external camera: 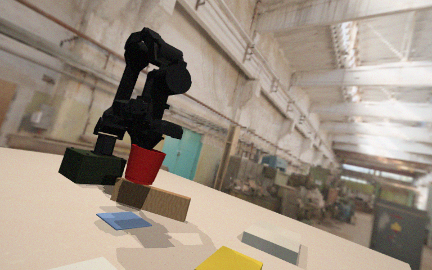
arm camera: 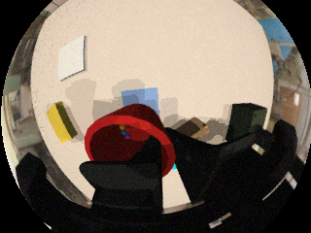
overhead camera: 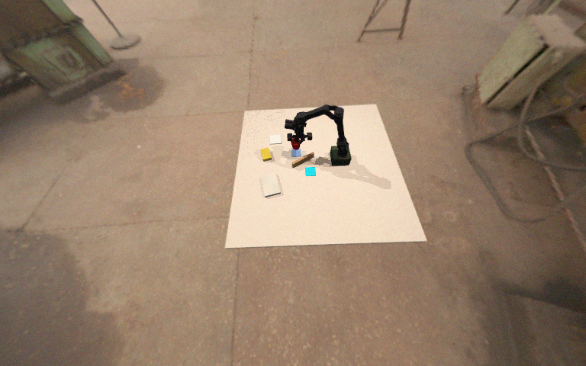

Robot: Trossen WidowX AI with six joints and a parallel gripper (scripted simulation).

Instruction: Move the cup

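Right now the cyan pad is 11 cm behind my gripper tip, 17 cm to the left of it and 13 cm below it. Also, from my gripper tip: red cup: 3 cm ahead, 1 cm to the left; then yellow block: 28 cm ahead, 6 cm to the left, 10 cm below; then wooden block: 4 cm behind, 8 cm to the left, 10 cm below.
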